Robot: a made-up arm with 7 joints. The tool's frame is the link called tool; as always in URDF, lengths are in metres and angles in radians.
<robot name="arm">
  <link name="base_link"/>
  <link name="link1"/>
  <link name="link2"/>
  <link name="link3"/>
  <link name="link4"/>
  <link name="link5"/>
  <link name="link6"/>
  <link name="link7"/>
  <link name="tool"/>
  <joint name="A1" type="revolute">
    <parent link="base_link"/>
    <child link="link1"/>
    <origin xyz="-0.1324 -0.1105 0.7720" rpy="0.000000 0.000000 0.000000"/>
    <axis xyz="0 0 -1"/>
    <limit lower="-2.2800" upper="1.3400" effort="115" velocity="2.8"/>
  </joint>
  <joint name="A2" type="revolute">
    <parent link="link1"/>
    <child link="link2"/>
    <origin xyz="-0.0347 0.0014 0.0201" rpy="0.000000 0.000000 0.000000"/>
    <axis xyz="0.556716 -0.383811 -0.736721"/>
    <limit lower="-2.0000" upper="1.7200" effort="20" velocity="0.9"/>
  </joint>
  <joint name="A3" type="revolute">
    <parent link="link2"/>
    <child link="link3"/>
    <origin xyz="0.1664 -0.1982 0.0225" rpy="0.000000 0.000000 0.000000"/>
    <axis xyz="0 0 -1"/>
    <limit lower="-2.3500" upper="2.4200" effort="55" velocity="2"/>
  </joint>
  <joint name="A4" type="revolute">
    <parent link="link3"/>
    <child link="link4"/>
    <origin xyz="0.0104 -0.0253 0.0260" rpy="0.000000 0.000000 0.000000"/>
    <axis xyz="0 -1 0"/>
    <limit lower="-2.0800" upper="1.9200" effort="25" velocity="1"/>
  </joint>
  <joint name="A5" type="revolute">
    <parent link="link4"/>
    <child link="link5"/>
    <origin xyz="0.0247 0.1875 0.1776" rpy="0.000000 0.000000 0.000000"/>
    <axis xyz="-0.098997 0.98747 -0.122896"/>
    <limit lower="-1.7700" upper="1.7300" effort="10" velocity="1.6"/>
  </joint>
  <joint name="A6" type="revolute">
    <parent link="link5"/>
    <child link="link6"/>
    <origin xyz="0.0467 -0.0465 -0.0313" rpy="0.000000 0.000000 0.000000"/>
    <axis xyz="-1 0 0"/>
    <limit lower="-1.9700" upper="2.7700" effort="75" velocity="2.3"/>
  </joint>
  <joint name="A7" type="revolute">
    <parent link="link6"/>
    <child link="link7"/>
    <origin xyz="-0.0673 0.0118 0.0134" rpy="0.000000 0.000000 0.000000"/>
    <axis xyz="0 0 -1"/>
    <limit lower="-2.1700" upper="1.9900" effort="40" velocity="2.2"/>
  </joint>
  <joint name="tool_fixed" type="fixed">
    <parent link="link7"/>
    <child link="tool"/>
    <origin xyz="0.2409 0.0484 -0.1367" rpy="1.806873 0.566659 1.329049"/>
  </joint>
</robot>
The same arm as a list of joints. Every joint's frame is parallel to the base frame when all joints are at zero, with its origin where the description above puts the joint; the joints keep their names.
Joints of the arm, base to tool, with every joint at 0 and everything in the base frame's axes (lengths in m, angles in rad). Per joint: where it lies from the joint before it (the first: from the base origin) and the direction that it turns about. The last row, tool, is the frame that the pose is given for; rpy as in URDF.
A1: xyz -0.1324 -0.1105 0.772 axis 0 0 -1
A2: xyz -0.0347 0.0014 0.0201 axis 0.556716 -0.383811 -0.736721
A3: xyz 0.1664 -0.1982 0.0225 axis 0 0 -1
A4: xyz 0.0104 -0.0253 0.026 axis 0 -1 0
A5: xyz 0.0247 0.1875 0.1776 axis -0.098997 0.98747 -0.122896
A6: xyz 0.0467 -0.0465 -0.0313 axis -1 0 0
A7: xyz -0.0673 0.0118 0.0134 axis 0 0 -1
tool: xyz 0.2409 0.0484 -0.1367 rpy 1.8069 0.5667 1.329
Joint limits (rad, base to tool): -2.28..1.34 -2..1.72 -2.35..2.42 -2.08..1.92 -1.77..1.73 -1.97..2.77 -2.17..1.99

